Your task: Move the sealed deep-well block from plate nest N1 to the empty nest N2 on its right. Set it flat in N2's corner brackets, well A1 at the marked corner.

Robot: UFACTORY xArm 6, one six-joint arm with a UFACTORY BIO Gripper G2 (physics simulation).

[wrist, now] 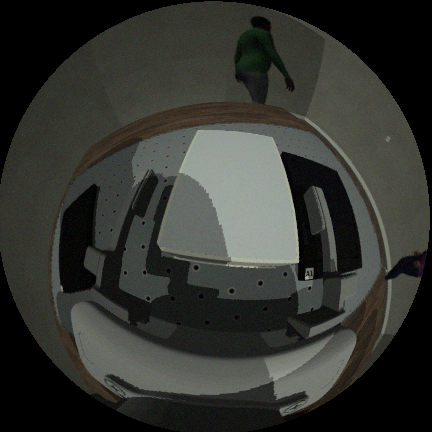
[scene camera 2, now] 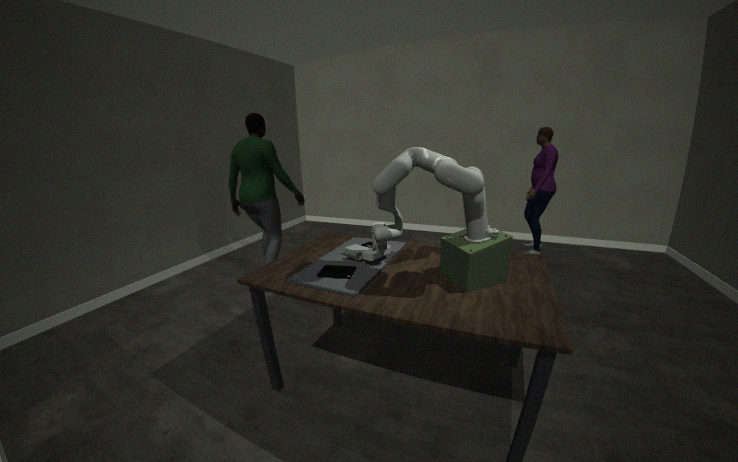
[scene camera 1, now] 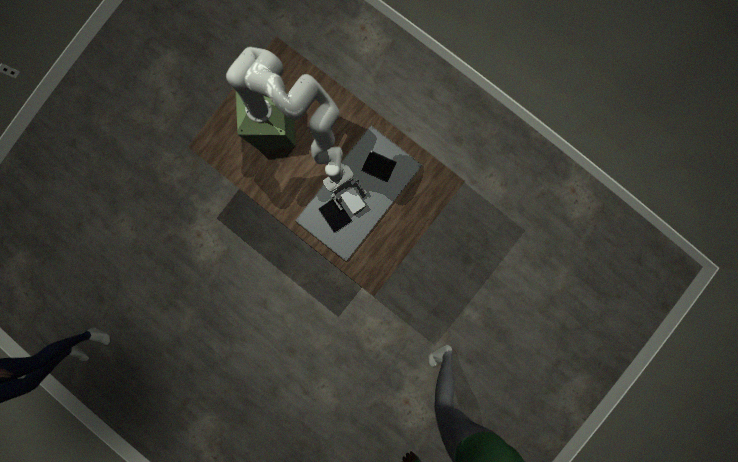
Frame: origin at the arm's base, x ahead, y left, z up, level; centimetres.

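Seen in the pictures: end effector, tool point: [wrist: 232, 197] [scene camera 2: 359, 251] [scene camera 1: 351, 198]; arm's base, origin of the base link: [scene camera 2: 478, 237] [scene camera 1: 259, 110].
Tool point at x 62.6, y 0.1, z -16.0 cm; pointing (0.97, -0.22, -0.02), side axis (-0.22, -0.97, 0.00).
Note:
Offsets run from my tool point to a thing's top centre. Level surfaces: height alone.
The white sealed block @(dx +1.4, dy -0.3, dz +1.7 cm) [scene camera 1: 354, 202] [scene camera 2: 356, 248] [wrist: 240, 200] is between the two black nests, at the left edge of the right-hand nest, N2 as seen from the arm [scene camera 1: 333, 216] [wrist: 345, 220]. It covers part of that edge in the wrist view; whether it touches the nest is hidden. N2's A1 mark shows at its near left corner. The left-hand nest, N1 @(dx -1.7, dy +24.3, dz -1.0 cm) [scene camera 1: 379, 166] [scene camera 2: 336, 271] [wrist: 77, 240], holds no block. My gripper [scene camera 1: 351, 195] [scene camera 2: 363, 253] [wrist: 230, 201] is open, with fingers on both sides of the block and visible gaps; the right finger is over N2.
A grey perforated plate @(dz -2.5 cm) [scene camera 1: 348, 245] [scene camera 2: 369, 276] [wrist: 150, 283] bears the nests on a wooden table @(dz -3.8 cm) [scene camera 1: 427, 201] [scene camera 2: 424, 310]. The arm's green base box [scene camera 1: 264, 126] [scene camera 2: 476, 261] stands on the table. A person in green [scene camera 2: 254, 168] [wrist: 254, 52] and one in purple [scene camera 2: 544, 168] stand beyond it.

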